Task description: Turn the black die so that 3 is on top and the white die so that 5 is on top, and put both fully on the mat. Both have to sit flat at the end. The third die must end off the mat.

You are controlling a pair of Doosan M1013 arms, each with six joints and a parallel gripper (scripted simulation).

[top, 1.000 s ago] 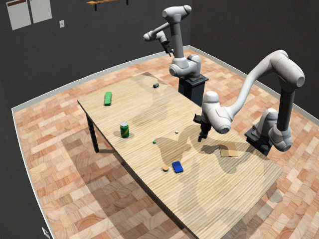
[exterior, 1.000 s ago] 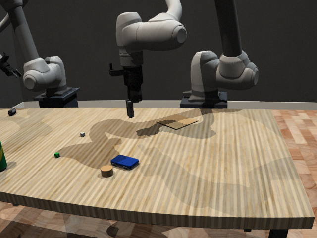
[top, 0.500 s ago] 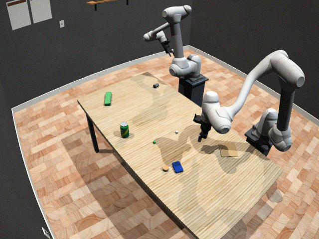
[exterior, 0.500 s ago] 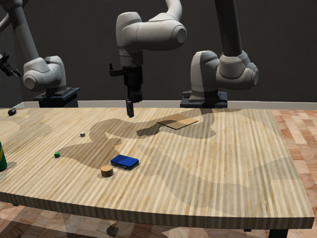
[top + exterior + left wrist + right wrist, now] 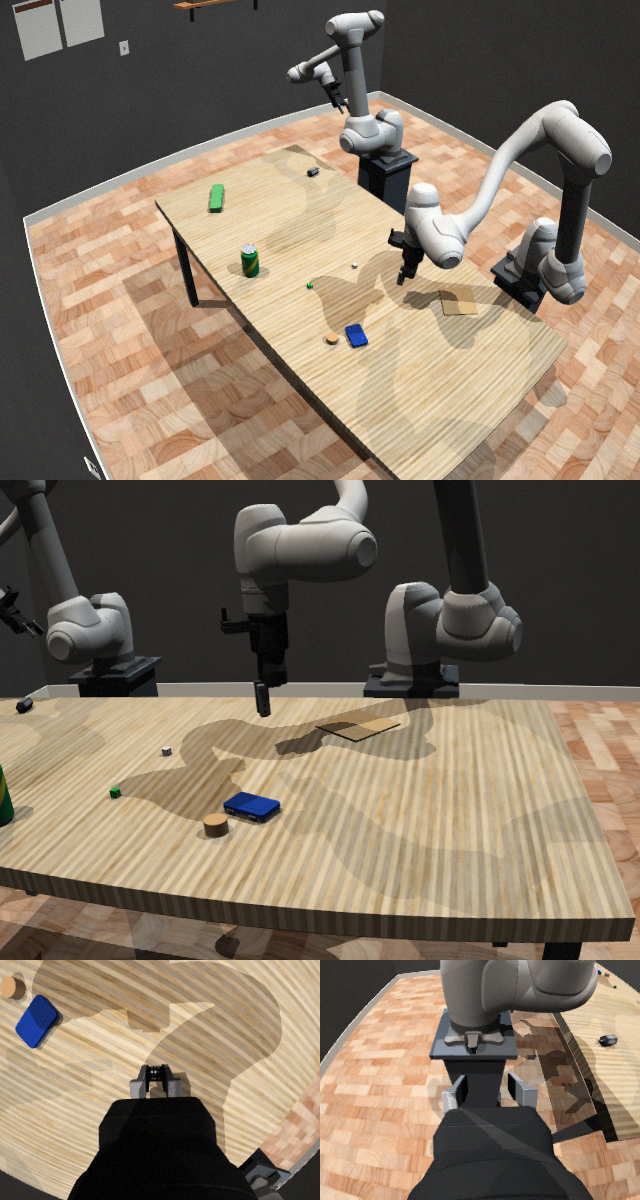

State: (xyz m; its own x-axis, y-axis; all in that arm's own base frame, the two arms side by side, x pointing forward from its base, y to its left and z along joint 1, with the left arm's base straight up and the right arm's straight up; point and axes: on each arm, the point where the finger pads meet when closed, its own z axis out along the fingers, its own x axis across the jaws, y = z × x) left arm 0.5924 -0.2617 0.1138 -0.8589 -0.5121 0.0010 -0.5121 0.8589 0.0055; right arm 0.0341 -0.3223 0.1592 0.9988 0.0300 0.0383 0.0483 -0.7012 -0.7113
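Right now my left hand is 210 mm past the tan mat, 130 mm to the right of it and 110 mm above it. From my left hand the other things lie so: black die 10 mm below; blue case 230 mm ahead, 100 mm below, 70 mm to the left; white die 230 mm to the right, 110 mm below, 40 mm ahead.
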